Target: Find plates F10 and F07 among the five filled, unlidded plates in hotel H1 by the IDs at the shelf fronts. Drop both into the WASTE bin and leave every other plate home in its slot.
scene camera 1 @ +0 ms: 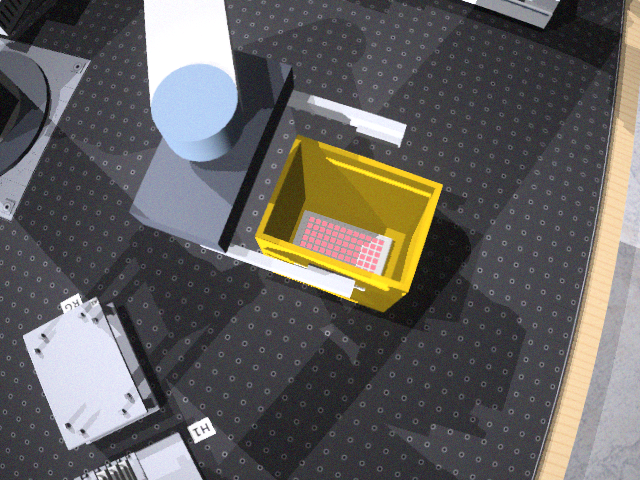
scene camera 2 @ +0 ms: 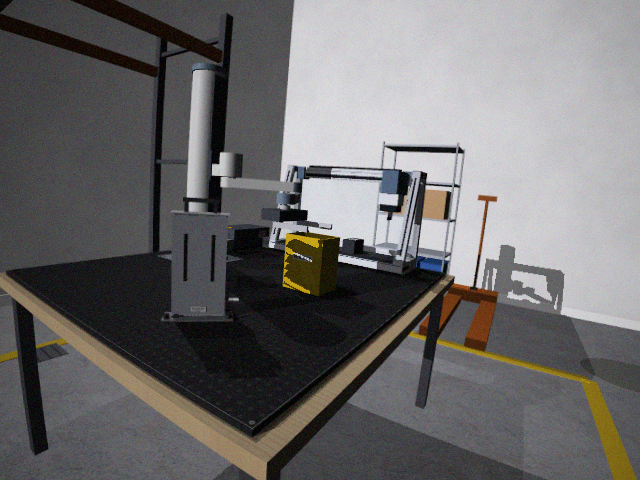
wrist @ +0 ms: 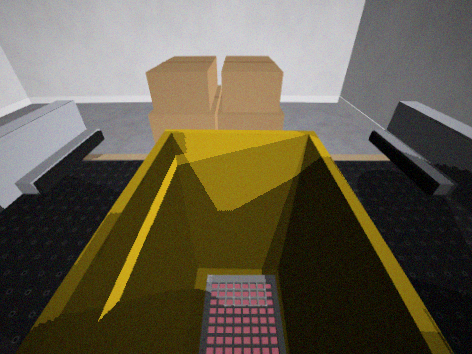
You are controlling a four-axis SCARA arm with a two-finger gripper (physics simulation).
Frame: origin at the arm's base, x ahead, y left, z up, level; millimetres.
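Seen in the pictures: gripper, between the fingertips: point(scene camera 1: 379, 208) point(scene camera 2: 320, 228) point(wrist: 236, 119).
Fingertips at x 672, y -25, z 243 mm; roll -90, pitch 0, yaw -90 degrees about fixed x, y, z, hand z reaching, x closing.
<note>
Pixels of each thing's middle, then the offset from my fingertips to it. "spot": a spot on its surface instead.
- yellow WASTE bin, middle of its body: point(wrist: 237, 293) point(scene camera 1: 346, 234) point(scene camera 2: 311, 262) 26 mm back, 1 mm right, 130 mm down
- grey plate with pink wells, middle of its body: point(wrist: 242, 336) point(scene camera 1: 338, 253) 30 mm back, 6 mm right, 217 mm down
- H1 label, a spot on its surface: point(scene camera 1: 201, 429) spot: 126 mm back, 292 mm right, 230 mm down
- white structure, a spot on its surface: point(scene camera 1: 168, 457) spot: 154 mm back, 344 mm right, 222 mm down
- RG label, a spot on its surface: point(scene camera 1: 71, 303) spot: 369 mm back, 200 mm right, 229 mm down
My gripper point(scene camera 1: 377, 212) point(scene camera 2: 319, 226) point(wrist: 236, 119) is open above the yellow WASTE bin point(scene camera 1: 427, 235) point(scene camera 2: 311, 268) point(wrist: 367, 240), its two fingers spread wide over the bin's two long sides, with nothing between them. A grey plate with pink wells point(scene camera 1: 338, 240) point(wrist: 243, 320) lies inside, at the bottom of the bin; its ID does not show. By the H1 label point(scene camera 1: 201, 429), part of a white structure point(scene camera 1: 168, 457), seemingly hotel H1, shows at the bottom edge of scene camera 1. Its shelf fronts and plate IDs cannot be read.
A white-topped stand point(scene camera 1: 87, 372) by the RG label point(scene camera 1: 71, 303) is left of H1. The arm's column point(scene camera 2: 200, 139) rises from its grey base point(scene camera 2: 199, 263). A gantry machine point(scene camera 2: 416, 217) stands behind the bin. Cardboard boxes point(wrist: 182, 90) are beyond the table edge.
</note>
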